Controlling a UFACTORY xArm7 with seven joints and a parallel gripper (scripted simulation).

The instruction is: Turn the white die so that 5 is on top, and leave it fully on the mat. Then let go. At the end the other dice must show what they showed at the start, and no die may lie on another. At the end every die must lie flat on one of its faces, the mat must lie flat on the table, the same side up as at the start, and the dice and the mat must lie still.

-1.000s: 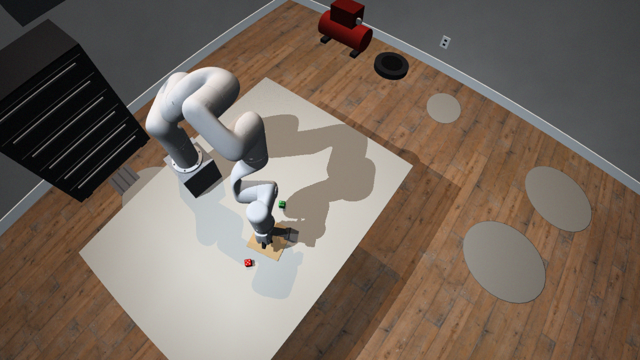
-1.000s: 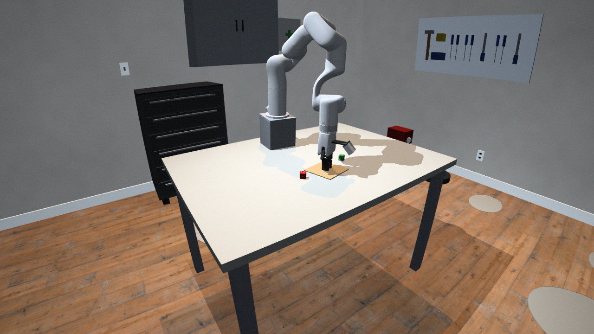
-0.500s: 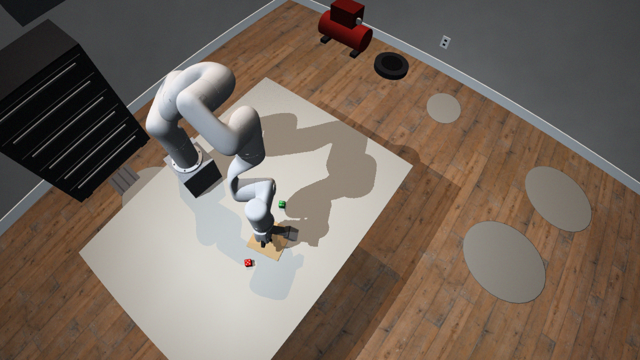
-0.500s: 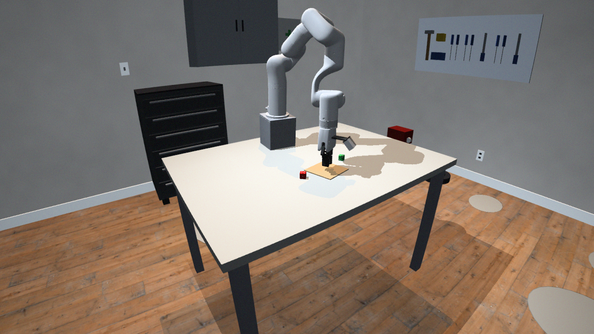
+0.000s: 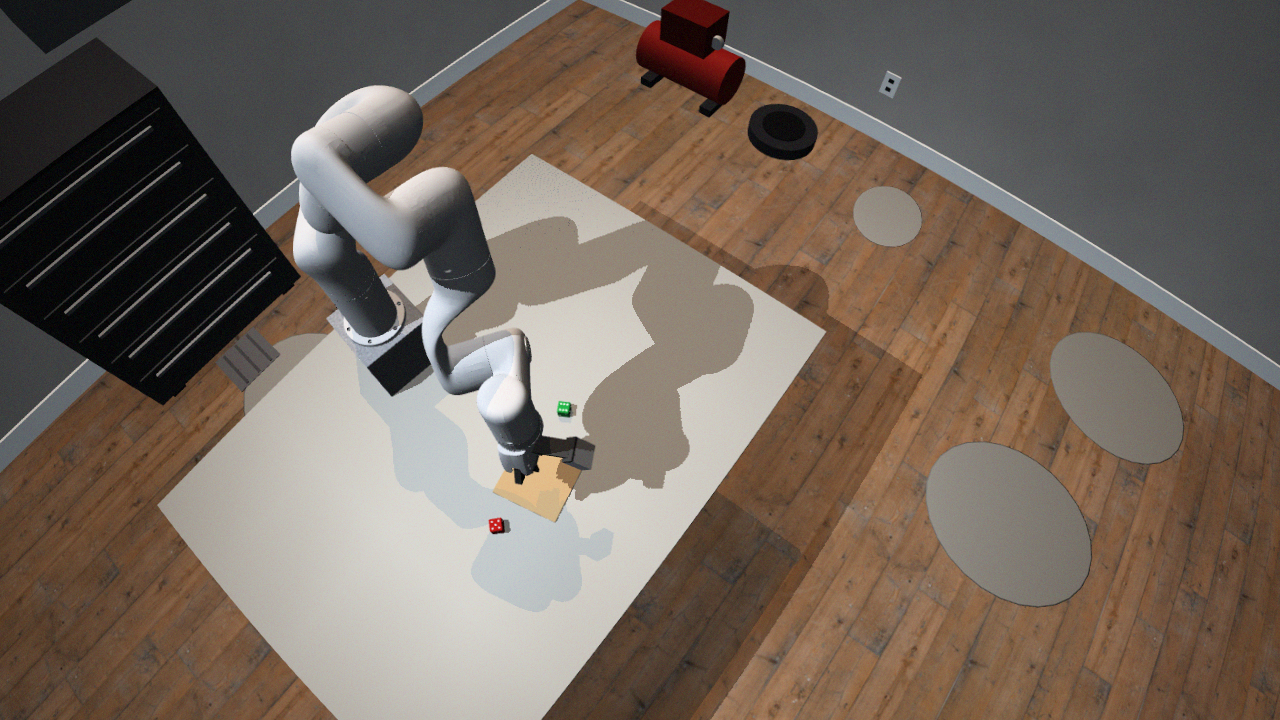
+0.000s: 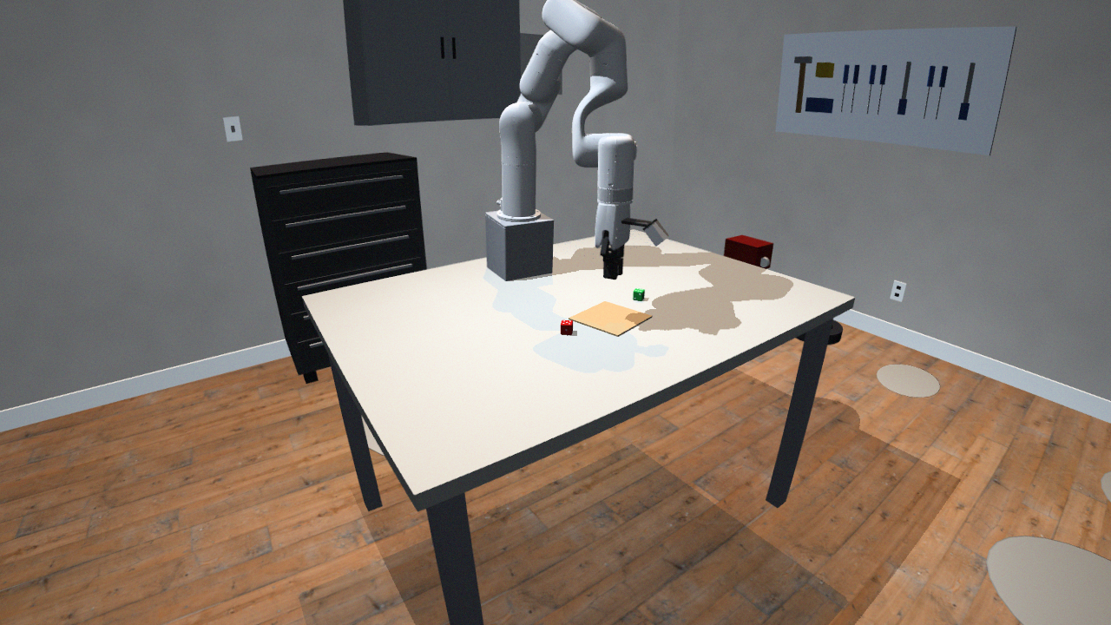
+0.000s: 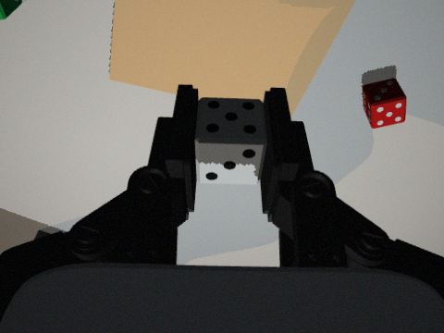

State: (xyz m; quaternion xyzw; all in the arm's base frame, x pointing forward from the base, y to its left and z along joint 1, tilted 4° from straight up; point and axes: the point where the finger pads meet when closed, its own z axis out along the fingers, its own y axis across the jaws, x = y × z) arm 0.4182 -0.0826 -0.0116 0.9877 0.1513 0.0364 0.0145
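Now: the tan mat 120 mm below my hand. From my hand the other things lie so: white die 10 mm below; then green die 30 mm behind, 140 mm to the left, 110 mm below; then red die 20 mm behind, 130 mm to the right, 110 mm below.
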